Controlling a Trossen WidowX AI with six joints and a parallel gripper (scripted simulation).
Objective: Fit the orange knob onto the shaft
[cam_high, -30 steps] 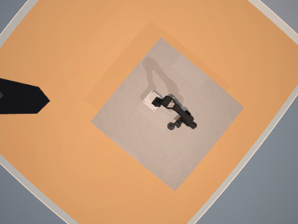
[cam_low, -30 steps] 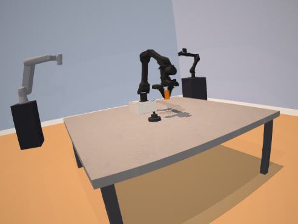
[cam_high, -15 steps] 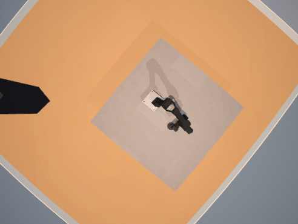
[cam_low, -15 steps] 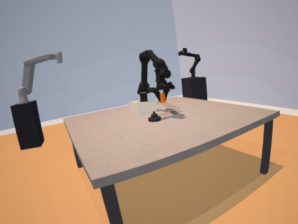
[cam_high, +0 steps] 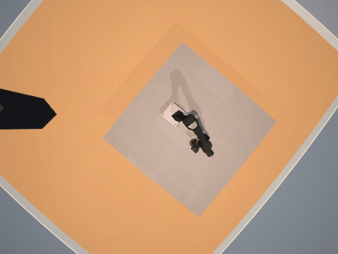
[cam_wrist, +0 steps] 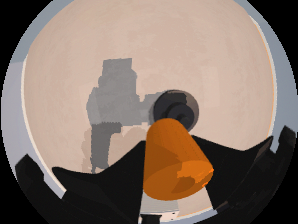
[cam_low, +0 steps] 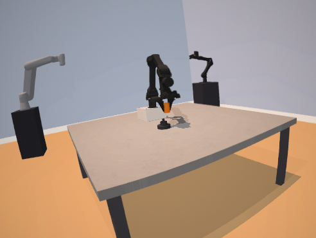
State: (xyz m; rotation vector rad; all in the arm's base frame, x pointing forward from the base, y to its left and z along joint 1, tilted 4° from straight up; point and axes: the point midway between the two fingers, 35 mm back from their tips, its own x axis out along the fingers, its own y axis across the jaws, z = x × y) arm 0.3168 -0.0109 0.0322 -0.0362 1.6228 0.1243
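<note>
The round pedestal lies 3 cm to the right of my gripper tip and 7 cm below it. Also, from my gripper tip: orange knob: 2 cm above.
</note>
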